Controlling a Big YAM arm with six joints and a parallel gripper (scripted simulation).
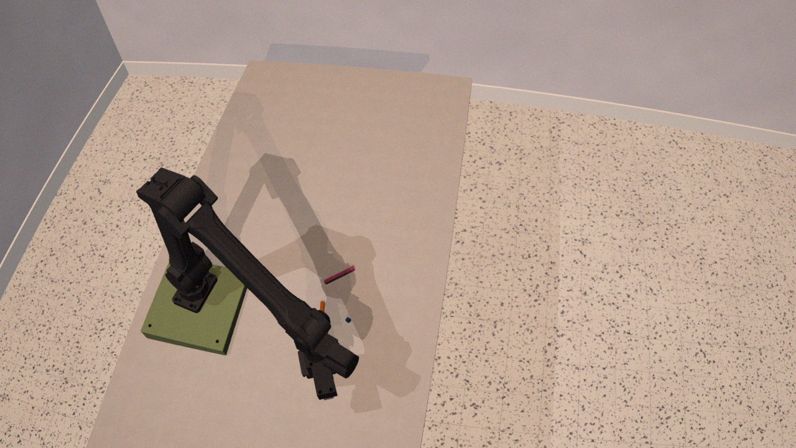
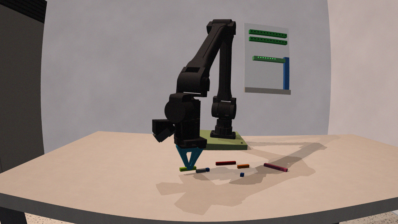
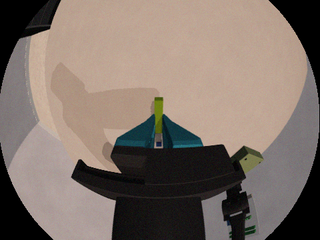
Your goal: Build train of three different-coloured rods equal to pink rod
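The lime rod lies 10 mm below my hand. The rest, counted from my hand: red rod: 110 mm behind, 110 mm to the left, 20 mm below; then orange rod: 80 mm behind, 170 mm to the left, 20 mm below; then grey rod: 20 mm behind, 30 mm to the left, 20 mm below.
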